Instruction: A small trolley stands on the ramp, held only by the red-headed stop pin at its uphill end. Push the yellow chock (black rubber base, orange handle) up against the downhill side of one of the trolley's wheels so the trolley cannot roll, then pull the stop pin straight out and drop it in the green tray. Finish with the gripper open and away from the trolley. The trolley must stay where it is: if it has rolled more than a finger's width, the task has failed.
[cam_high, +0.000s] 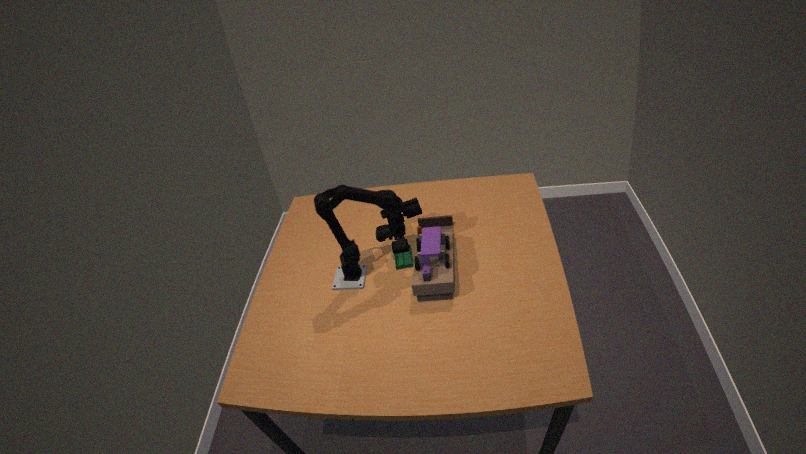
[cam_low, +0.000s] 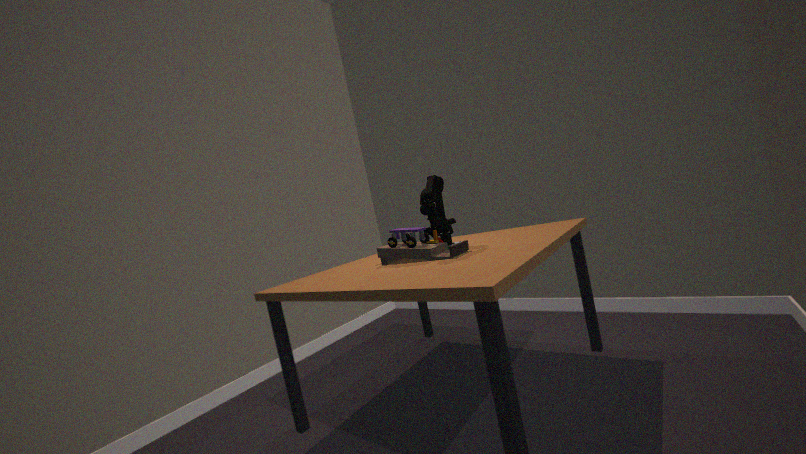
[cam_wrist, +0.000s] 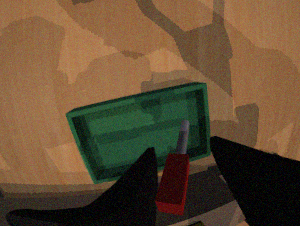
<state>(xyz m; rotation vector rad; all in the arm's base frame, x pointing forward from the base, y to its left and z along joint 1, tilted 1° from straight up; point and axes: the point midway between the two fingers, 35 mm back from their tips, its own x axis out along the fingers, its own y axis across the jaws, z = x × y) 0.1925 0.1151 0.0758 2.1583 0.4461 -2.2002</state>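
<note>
The red-headed stop pin is 1 cm ahead of my gripper tip. From my gripper tip the other things lie so: green tray (6 cm below, 2 cm to the right, 1 cm ahead); then ramp (14 cm ahead, 10 cm to the right); then yellow chock (8 cm ahead, 4 cm above).
</note>
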